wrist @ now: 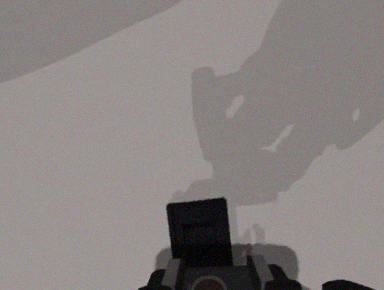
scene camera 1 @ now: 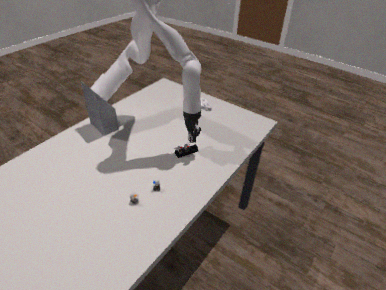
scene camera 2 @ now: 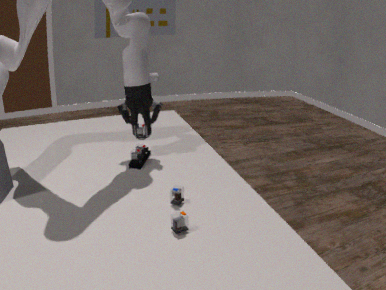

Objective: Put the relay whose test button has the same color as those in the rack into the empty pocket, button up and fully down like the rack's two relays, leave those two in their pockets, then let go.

Note:
In view: my gripper (scene camera 2: 142, 136) and a black rack (wrist: 199, 231).

